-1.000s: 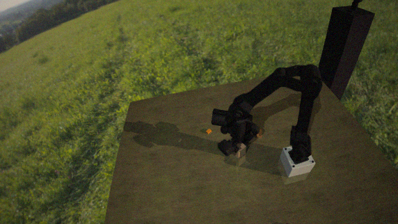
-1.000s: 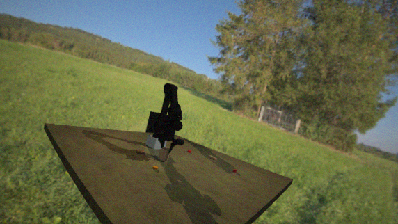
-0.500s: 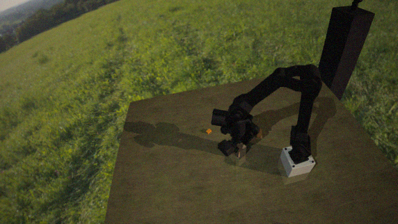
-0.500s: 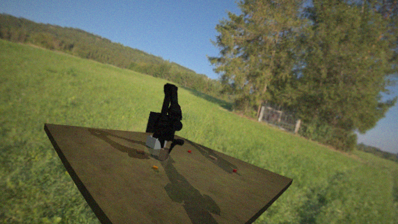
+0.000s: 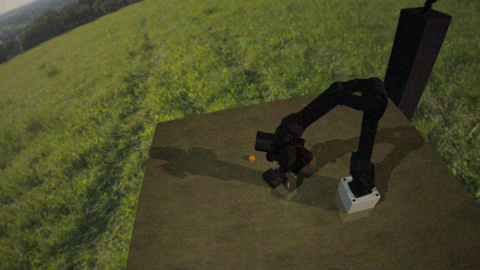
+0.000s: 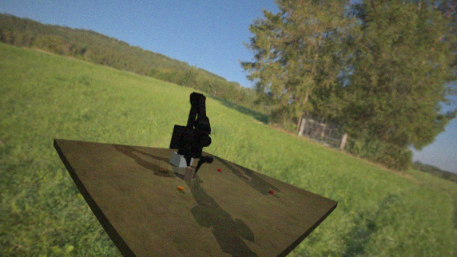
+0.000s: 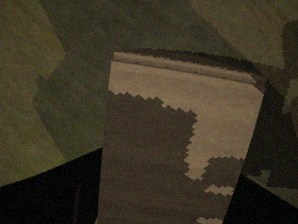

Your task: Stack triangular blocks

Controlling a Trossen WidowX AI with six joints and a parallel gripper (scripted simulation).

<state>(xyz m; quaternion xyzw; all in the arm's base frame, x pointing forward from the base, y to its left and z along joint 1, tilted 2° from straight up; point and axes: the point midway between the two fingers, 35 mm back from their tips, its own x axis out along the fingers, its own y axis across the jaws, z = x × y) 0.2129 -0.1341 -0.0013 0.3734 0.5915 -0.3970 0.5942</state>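
Right now my gripper tip is 10 mm to the right of the triangular block and 10 mm below it. Round my gripper tip: orange piece 170 mm to the right, 100 mm ahead, 30 mm below.
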